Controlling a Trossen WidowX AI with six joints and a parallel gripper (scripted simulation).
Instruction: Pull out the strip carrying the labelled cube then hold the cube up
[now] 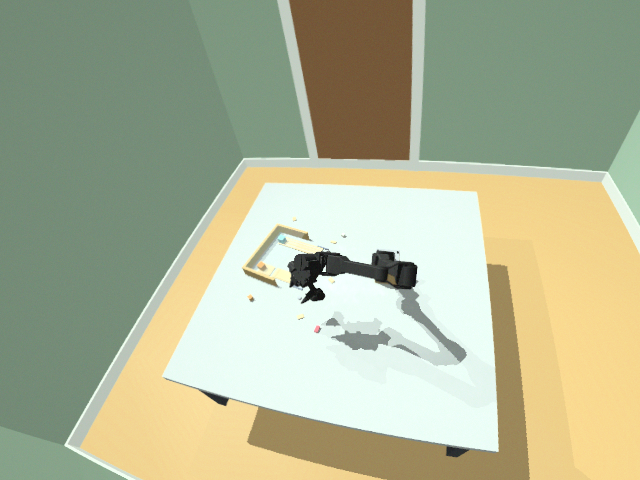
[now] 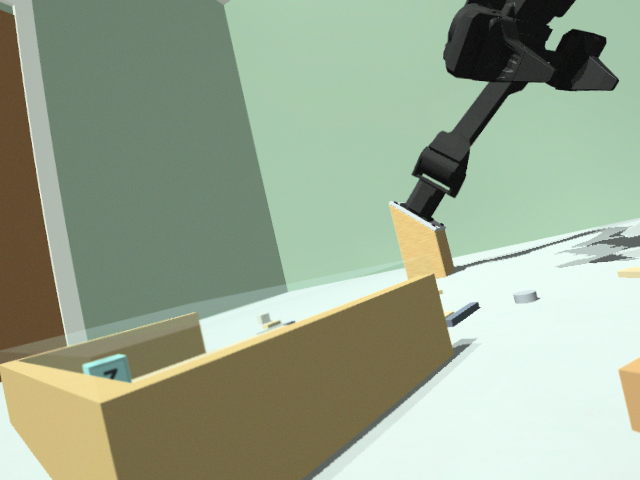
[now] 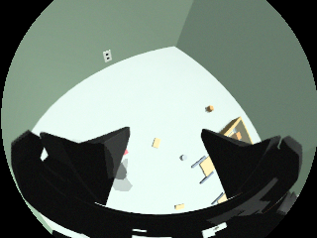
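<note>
Right now the blue disc is 7 cm behind my gripper tip, 28 cm to the right of it and 18 cm below it. Also, from my gripper tip: labelled cube 23 cm ahead, 43 cm to the right, 16 cm below; then grey puck 5 cm ahead, 10 cm to the right, 18 cm below; then tan strip 12 cm ahead, 40 cm to the right, 18 cm below.
</note>
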